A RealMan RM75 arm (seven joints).
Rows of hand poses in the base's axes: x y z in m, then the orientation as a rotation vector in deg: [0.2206, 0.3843, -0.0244, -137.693, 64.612, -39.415]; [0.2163, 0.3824, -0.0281, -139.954, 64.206, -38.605]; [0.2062, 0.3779, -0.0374, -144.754, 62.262, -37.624]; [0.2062, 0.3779, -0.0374, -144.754, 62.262, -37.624]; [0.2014, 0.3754, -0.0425, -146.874, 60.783, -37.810]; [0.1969, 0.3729, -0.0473, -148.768, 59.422, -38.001]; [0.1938, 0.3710, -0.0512, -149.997, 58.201, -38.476]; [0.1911, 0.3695, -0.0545, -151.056, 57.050, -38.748]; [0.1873, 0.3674, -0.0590, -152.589, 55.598, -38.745]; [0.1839, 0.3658, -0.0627, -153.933, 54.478, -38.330]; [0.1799, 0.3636, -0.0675, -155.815, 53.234, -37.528]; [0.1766, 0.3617, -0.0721, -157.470, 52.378, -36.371]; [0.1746, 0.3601, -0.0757, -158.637, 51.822, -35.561]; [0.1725, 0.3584, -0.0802, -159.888, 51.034, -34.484]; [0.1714, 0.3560, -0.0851, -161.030, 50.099, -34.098]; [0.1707, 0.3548, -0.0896, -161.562, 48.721, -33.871]
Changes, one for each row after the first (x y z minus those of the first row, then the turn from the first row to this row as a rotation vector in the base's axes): [-0.0043, -0.0019, -0.0037, -1.379, 1.404, 0.658]; [-0.0144, -0.0064, -0.0130, -4.565, 3.693, 2.593]; [-0.0144, -0.0064, -0.0130, -4.565, 3.693, 2.593]; [-0.0192, -0.0089, -0.0181, -6.207, 4.221, 3.720]; [-0.0237, -0.0114, -0.0229, -7.695, 4.679, 4.727]; [-0.0268, -0.0133, -0.0268, -8.795, 4.714, 5.530]; [-0.0295, -0.0148, -0.0301, -9.680, 4.795, 6.308]; [-0.0333, -0.0169, -0.0346, -10.813, 5.177, 7.352]; [-0.0367, -0.0185, -0.0383, -11.646, 5.765, 8.232]; [-0.0407, -0.0207, -0.0431, -12.756, 6.784, 9.271]; [-0.0440, -0.0226, -0.0477, -13.567, 7.969, 10.097]; [-0.0460, -0.0242, -0.0513, -14.156, 8.814, 10.636]; [-0.0481, -0.0259, -0.0558, -14.699, 9.781, 11.373]; [-0.0492, -0.0283, -0.0607, -15.443, 10.313, 12.066]; [-0.0499, -0.0295, -0.0652, -15.729, 10.372, 13.018]
